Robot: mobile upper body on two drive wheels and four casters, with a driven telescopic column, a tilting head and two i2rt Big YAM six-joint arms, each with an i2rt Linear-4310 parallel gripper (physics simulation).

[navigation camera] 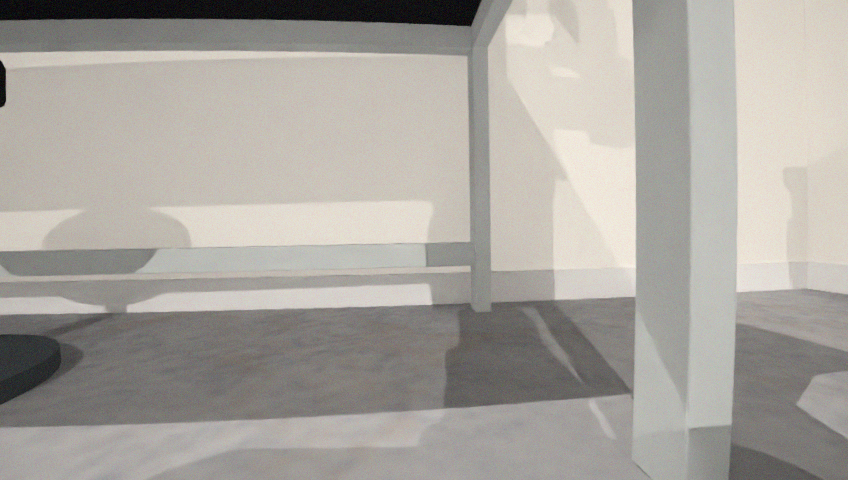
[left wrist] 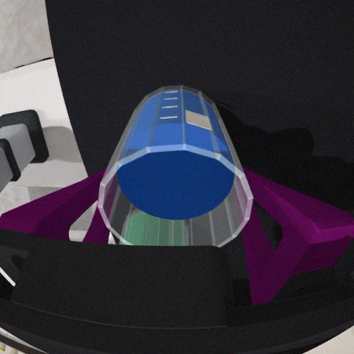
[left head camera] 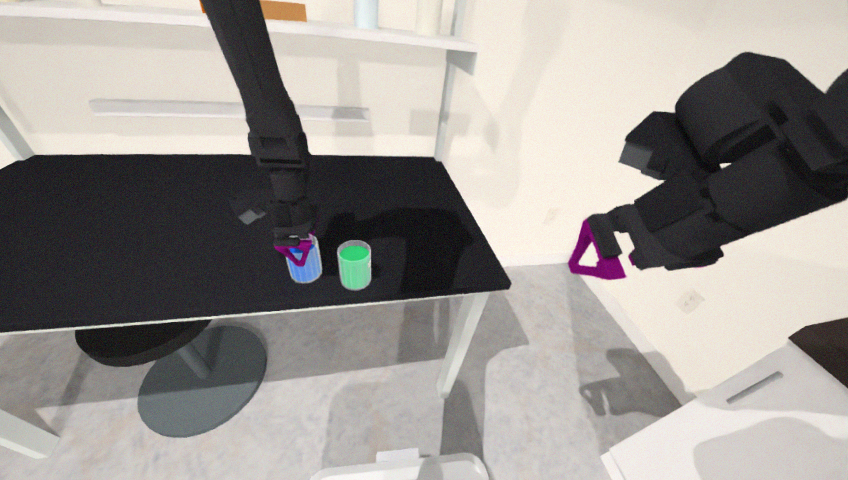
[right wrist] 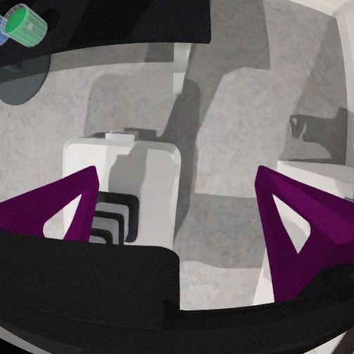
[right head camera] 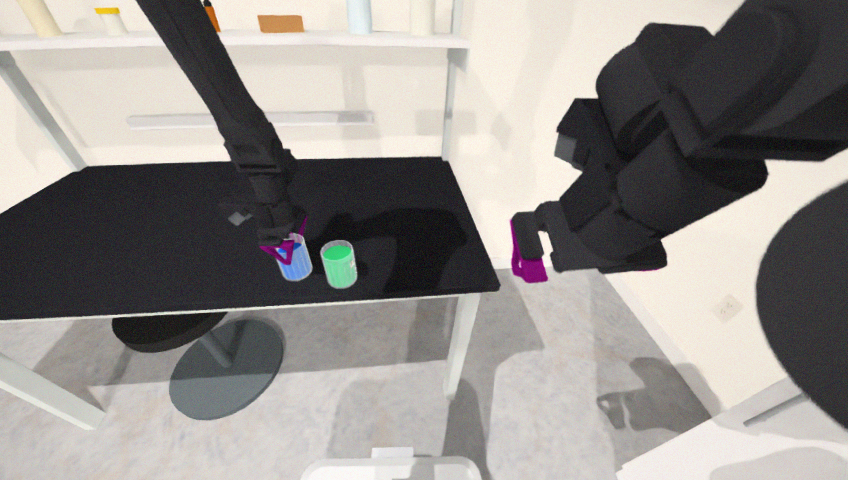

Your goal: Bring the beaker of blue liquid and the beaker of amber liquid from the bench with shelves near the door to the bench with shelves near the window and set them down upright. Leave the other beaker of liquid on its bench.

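Observation:
The beaker of blue liquid (left head camera: 306,272) (right head camera: 296,268) (left wrist: 176,135) stands upright on a black bench top (left head camera: 148,237) (right head camera: 119,249). My left gripper (left head camera: 306,249) (right head camera: 295,245) (left wrist: 175,175) is around its upper part, with a magenta finger against each side. A beaker of green liquid (left head camera: 355,270) (right head camera: 339,267) (right wrist: 30,29) stands upright close to the right of it in both head views. My right gripper (left head camera: 627,270) (right wrist: 176,174) is open and empty, off the bench's right end above the floor. The beaker of amber liquid does not show.
A shelf (left head camera: 392,35) (right head camera: 392,40) with bottles runs above the bench. A stool (left head camera: 202,386) (right head camera: 226,374) stands under its front. A bench leg (left head camera: 464,344) (navigation camera: 684,237) holds the right front corner. A white cabinet (left head camera: 731,416) is at the lower right. A white base (right wrist: 150,200) is below.

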